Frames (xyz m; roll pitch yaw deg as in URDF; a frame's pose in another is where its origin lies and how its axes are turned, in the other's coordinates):
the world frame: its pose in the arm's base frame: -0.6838 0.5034 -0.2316 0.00 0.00 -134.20
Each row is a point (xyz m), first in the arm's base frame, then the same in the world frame.
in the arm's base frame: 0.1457 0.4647 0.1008
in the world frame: -0.5506 0.6217 0.3324
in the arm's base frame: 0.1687 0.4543 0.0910
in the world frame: -0.5591 0.6454 0.3226
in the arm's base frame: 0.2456 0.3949 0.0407
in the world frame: -0.5702 0.7419 0.2723
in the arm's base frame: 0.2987 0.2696 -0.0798
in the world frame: -0.5174 0.8674 0.1518
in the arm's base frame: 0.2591 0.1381 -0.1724
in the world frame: -0.3955 0.9306 0.0592
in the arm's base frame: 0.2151 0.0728 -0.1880
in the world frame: -0.3180 0.9446 0.0436
